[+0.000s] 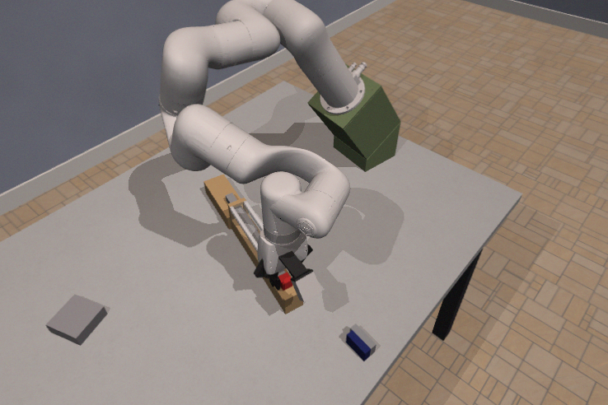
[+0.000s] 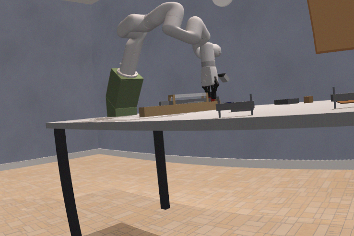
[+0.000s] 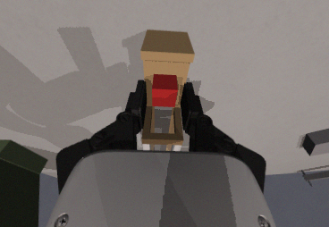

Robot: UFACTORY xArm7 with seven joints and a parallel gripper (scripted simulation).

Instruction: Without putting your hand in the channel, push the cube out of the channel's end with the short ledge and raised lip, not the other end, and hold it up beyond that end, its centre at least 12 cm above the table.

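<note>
The wooden channel is 140 mm to the right of my hand, 20 mm below it and 20 mm behind it. Also, from my hand: brown cube: 500 mm ahead, 180 mm to the left, 60 mm below; then flat grey block: 380 mm ahead, 240 mm to the right, 60 mm below; then blue block: 200 mm to the left, 60 mm below, 40 mm behind.
</note>
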